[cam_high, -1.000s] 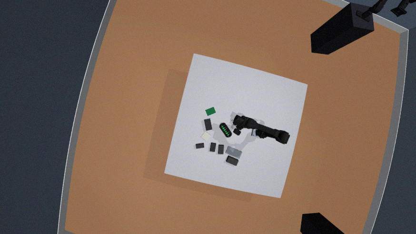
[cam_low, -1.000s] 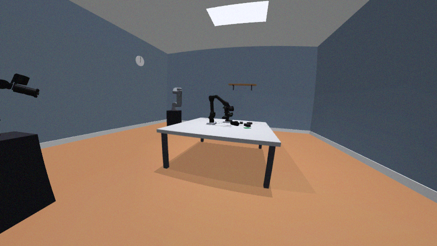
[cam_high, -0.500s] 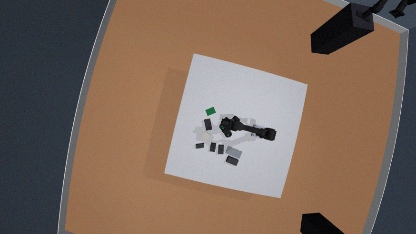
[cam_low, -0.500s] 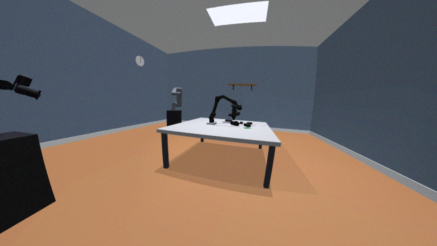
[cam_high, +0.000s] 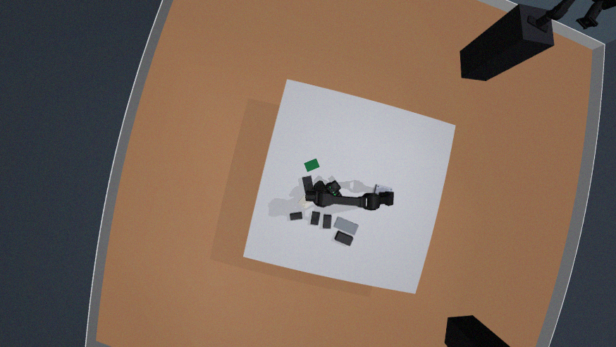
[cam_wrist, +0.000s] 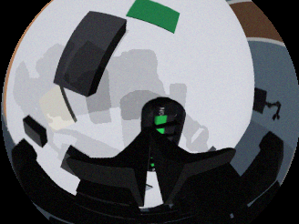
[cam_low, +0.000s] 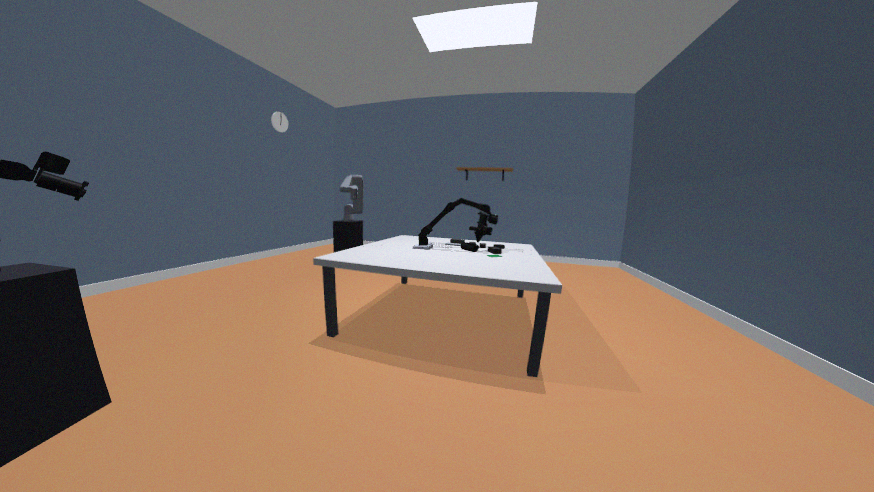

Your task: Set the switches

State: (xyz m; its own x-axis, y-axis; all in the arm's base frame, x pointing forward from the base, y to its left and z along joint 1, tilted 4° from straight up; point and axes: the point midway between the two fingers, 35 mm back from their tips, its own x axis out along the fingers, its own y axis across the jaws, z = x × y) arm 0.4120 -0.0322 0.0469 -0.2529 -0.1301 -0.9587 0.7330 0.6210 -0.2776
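My gripper tip is now 140 mm short of the cream square, 90 mm to the right of it and 60 mm above it. Round my gripper tip: green card 100 mm ahead, 170 mm to the right, 60 mm below; grey plate 150 mm behind, 250 mm to the left, 60 mm below.
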